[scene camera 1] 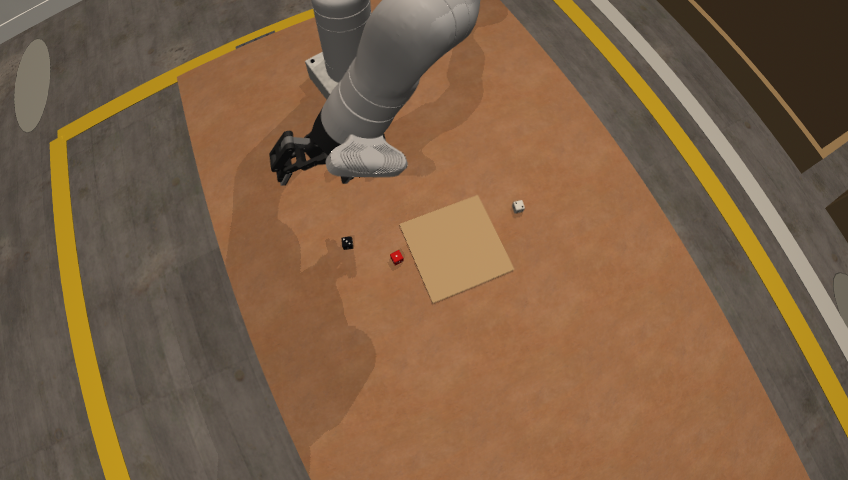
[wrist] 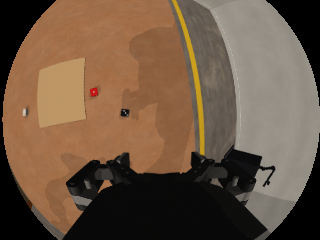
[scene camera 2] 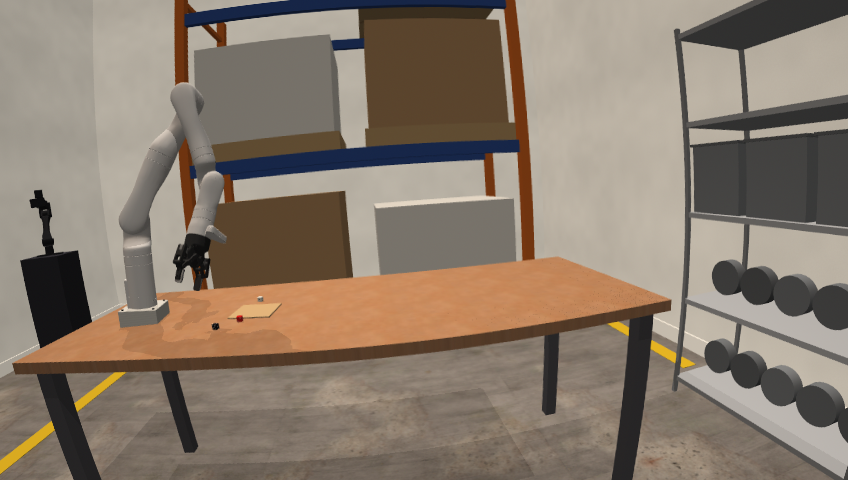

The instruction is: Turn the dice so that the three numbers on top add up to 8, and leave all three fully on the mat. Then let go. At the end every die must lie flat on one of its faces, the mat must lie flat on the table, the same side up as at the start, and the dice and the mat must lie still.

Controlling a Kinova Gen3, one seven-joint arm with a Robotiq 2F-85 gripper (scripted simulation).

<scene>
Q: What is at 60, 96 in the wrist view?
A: A tan mat.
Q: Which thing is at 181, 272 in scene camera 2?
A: My gripper.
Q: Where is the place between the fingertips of my gripper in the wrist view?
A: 160, 159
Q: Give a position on a tan mat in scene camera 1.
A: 455, 248
</scene>
